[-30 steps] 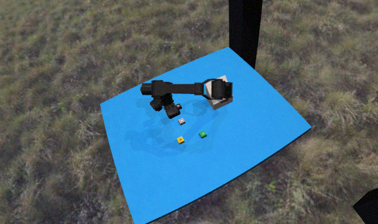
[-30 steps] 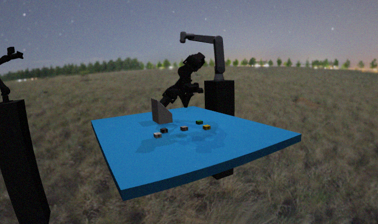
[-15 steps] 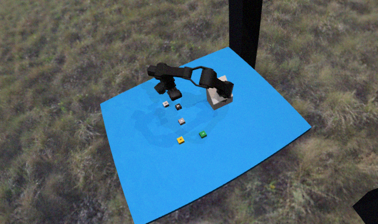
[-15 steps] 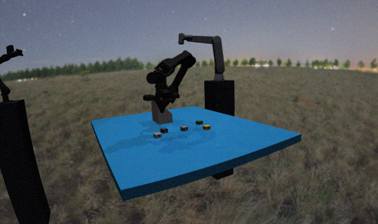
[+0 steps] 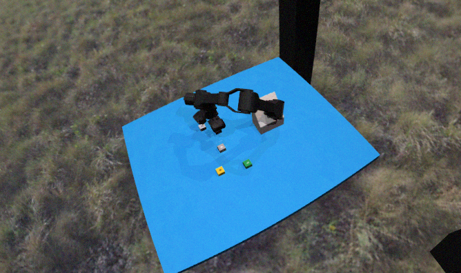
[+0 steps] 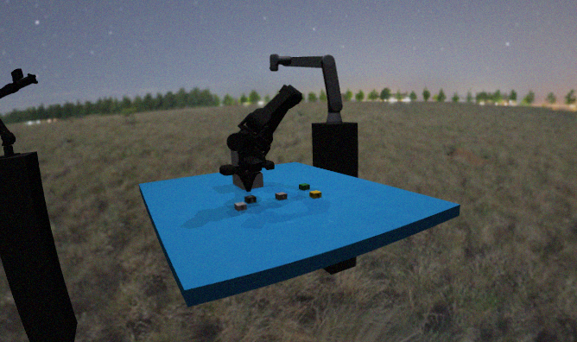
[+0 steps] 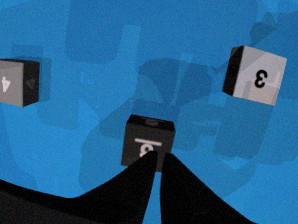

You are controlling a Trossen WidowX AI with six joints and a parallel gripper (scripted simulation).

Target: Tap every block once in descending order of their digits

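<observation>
Right now the black block is 10 mm behind my gripper tip, 10 mm to the left of it and 30 mm below it. The rest, counted from my gripper tip: white block 60 mm ahead, 50 mm to the right, 30 mm below; then yellow block 70 mm ahead, 230 mm to the left, 30 mm below; then grey block 20 mm ahead, 120 mm to the left, 30 mm below.
</observation>
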